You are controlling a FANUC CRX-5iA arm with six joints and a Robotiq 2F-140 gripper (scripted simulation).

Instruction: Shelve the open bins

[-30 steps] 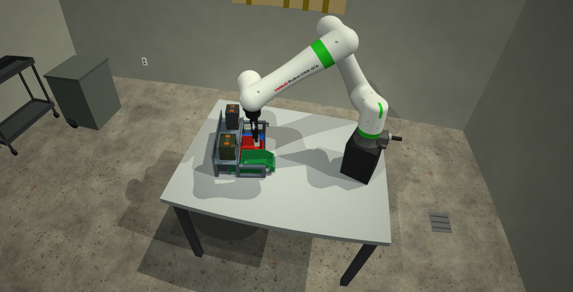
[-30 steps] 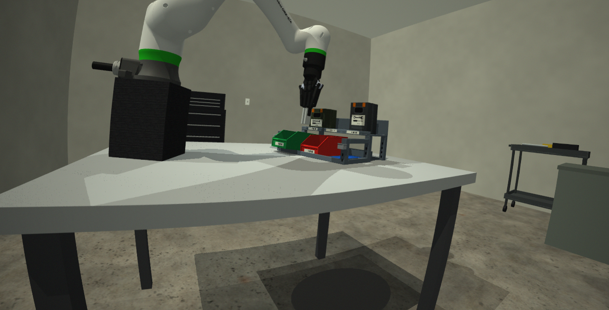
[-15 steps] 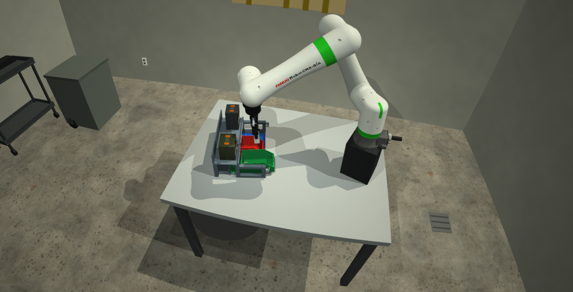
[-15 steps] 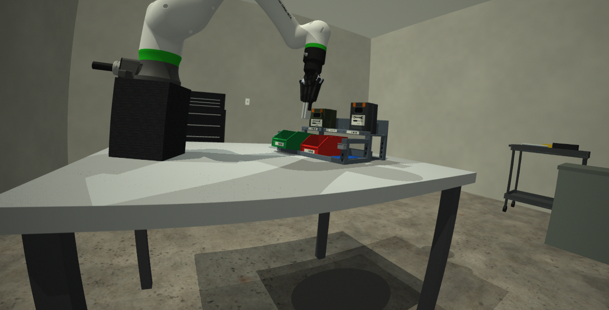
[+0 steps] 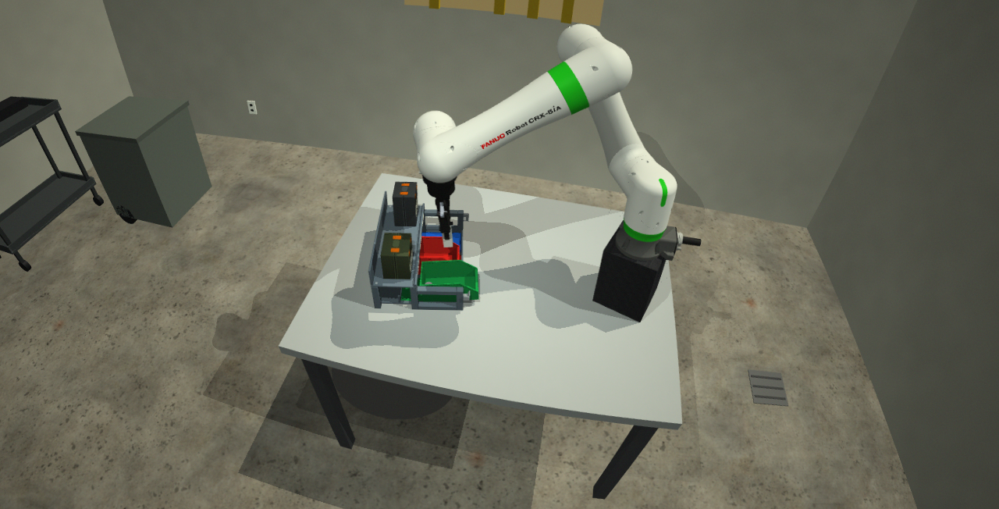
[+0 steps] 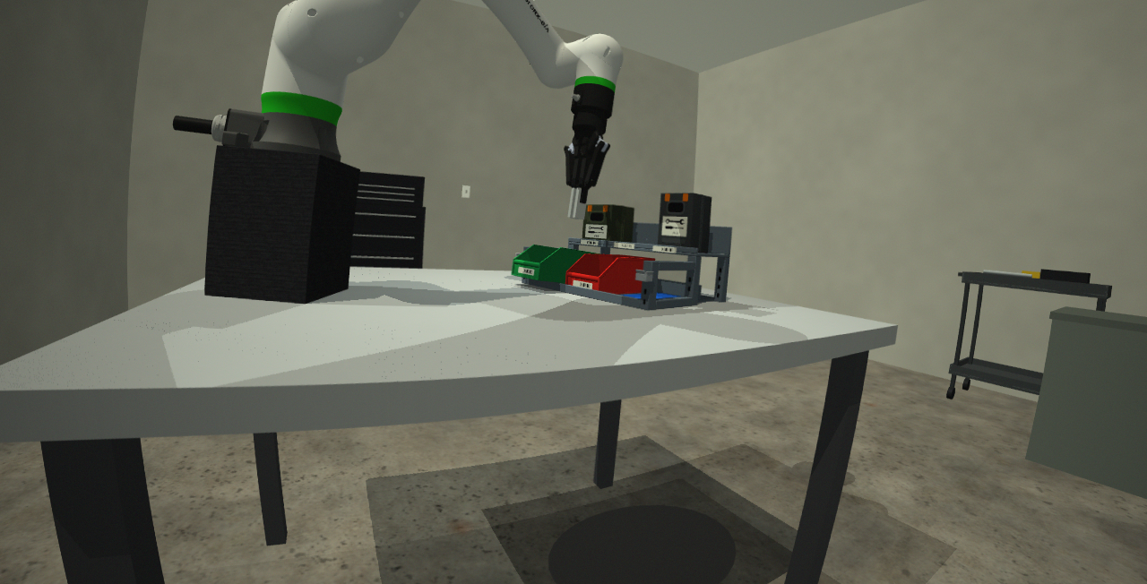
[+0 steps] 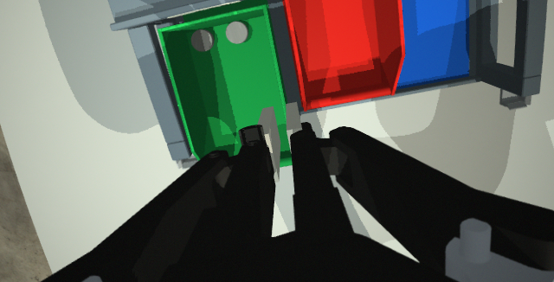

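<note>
My gripper is now 20 mm past the green bin, 40 mm to the right of it and 140 mm above it. Round my hand: red bin 60 mm ahead, 50 mm to the right, 150 mm below.
</note>
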